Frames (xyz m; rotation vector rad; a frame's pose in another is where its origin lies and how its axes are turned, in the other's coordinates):
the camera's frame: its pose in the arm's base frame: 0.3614 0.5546 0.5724 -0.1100 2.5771 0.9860
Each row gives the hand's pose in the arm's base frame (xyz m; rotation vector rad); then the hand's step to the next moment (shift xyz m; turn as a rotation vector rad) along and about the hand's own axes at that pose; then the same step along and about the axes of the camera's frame.
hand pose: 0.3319 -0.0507 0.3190 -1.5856 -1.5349 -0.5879
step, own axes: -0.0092 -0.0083 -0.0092 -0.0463 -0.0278 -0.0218
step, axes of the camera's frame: 0.0062 -0.0089 -0.0110 0.0309 -0.0412 -0.0273
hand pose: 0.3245 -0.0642 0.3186 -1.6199 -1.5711 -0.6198
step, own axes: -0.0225 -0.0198 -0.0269 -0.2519 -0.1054 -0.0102
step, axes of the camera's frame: 0.0133 -0.0227 -0.0305 0.1757 -0.2067 -0.0325
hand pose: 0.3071 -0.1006 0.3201 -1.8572 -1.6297 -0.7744
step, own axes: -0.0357 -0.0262 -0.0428 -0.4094 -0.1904 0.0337
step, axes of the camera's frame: 0.0254 -0.0300 -0.0475 0.3150 -0.3251 -0.0092
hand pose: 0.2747 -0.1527 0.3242 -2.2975 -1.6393 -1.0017
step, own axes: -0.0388 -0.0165 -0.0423 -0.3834 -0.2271 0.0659
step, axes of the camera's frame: 0.0322 -0.0217 -0.0454 0.3379 -0.2962 0.0321
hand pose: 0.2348 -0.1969 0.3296 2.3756 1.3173 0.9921
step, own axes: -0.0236 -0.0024 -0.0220 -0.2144 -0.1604 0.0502
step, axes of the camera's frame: 0.0200 -0.0074 -0.0244 0.2121 -0.1648 0.0454
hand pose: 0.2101 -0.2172 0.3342 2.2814 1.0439 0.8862
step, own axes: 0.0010 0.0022 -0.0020 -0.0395 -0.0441 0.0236
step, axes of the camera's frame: -0.0013 0.0018 -0.0022 0.0435 -0.0381 0.0268
